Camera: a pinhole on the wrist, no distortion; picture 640 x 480 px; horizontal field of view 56.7 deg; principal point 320.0 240.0 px. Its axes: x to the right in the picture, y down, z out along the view. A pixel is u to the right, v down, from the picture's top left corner.
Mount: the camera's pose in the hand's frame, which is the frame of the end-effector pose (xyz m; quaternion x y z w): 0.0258 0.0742 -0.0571 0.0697 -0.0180 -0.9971 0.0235
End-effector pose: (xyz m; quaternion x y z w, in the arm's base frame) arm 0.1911 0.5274 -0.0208 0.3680 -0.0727 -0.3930 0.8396
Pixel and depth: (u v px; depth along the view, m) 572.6 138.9 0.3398
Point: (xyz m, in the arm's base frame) 0.0539 0.5599 0.2836
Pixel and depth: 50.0 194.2 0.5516
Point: 0.1985 0.1574 0.4209
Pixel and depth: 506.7 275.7 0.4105
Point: -0.0190 0.4778 0.2826
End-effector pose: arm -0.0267 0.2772 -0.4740 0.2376 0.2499 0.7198 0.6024
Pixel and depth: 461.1 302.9 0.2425
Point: 0.0567 0.2190 -0.3079
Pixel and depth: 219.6 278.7 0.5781
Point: 0.2621 0.3500 -0.0293
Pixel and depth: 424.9 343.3 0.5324
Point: 0.2959 0.1761 -0.1324
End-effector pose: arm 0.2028 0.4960 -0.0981 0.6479 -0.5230 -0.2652 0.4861
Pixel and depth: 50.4 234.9 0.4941
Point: -0.1801 0.1678 -0.1517
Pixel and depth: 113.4 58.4 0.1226
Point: 0.1102 0.4281 -0.0097
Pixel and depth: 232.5 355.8 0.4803
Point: -0.1547 0.3131 -0.2598
